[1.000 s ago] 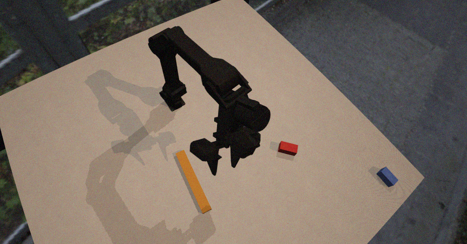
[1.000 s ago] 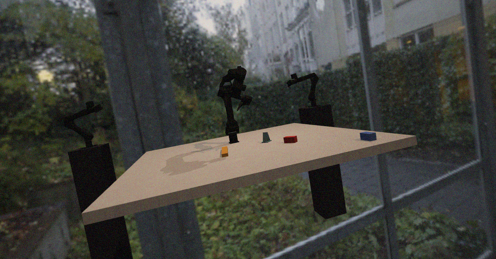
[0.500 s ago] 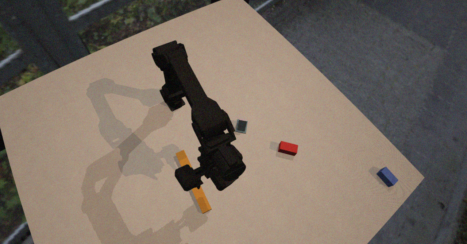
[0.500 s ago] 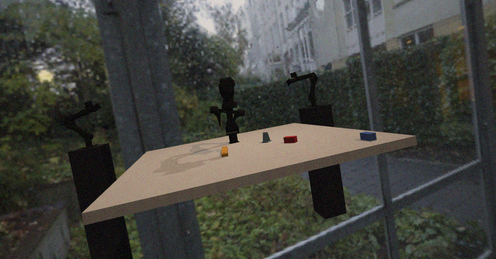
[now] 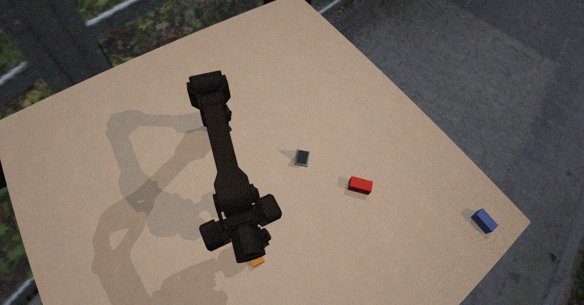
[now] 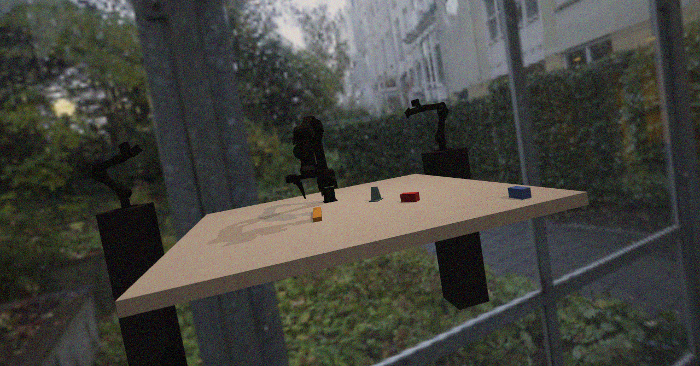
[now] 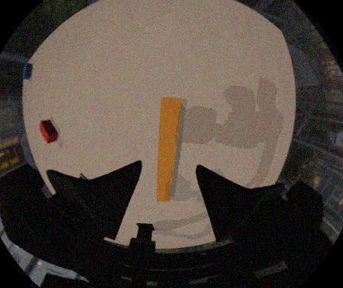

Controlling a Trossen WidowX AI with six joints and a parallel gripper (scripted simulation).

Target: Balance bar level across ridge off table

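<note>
The orange bar is 30 mm behind my gripper tip, 10 mm to the left of it and 70 mm below it. Round my gripper tip: blue block: 390 mm ahead, 610 mm to the left, 60 mm below; red block: 70 mm ahead, 360 mm to the left, 60 mm below.
</note>
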